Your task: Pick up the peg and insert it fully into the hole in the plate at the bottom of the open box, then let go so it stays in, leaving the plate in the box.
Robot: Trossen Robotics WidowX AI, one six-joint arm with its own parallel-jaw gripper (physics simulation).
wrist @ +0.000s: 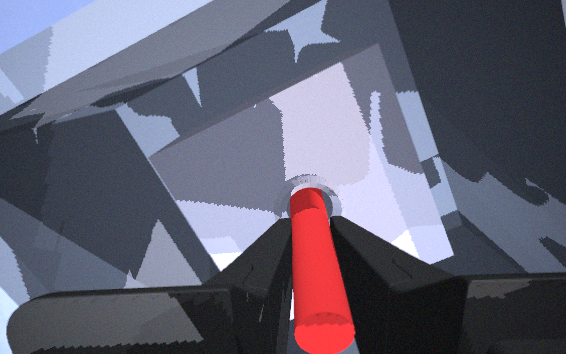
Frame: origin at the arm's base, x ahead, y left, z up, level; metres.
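Where they show: gripper, fingertip midpoint: (310,229).
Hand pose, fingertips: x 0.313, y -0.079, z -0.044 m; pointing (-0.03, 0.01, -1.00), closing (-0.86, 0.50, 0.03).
Each offset is from my fingertips to the centre of the thing. "spot": to the spot under its first point.
A red round peg @[dx +0.001, dy +0.001, dz +0.003 m] (322,265) is held between the two black fingers of my gripper (310,229), which is shut on it. The peg's near end faces the camera at the bottom of the wrist view, and its far end points at the hole. The pale plate @[dx -0.002, dy -0.001, dz -0.037 m] (325,125) lies at the bottom of the box, turned at an angle in the view. The round hole with its light rim @[spot: dx -0.011, dy +0.003, dz -0.012 m] (336,206) is partly hidden behind the peg's far end. The far end overlaps the hole in the view; whether it is inside or just above cannot be told.
Dark grey walls of the open box @[spot: dx +0.062, dy -0.050, dz -0.010 m] (95,200) rise around the plate at the left, at the top and at the right. Jagged light and shadow patches cross the walls and the plate. A strip of blue background shows at the top left.
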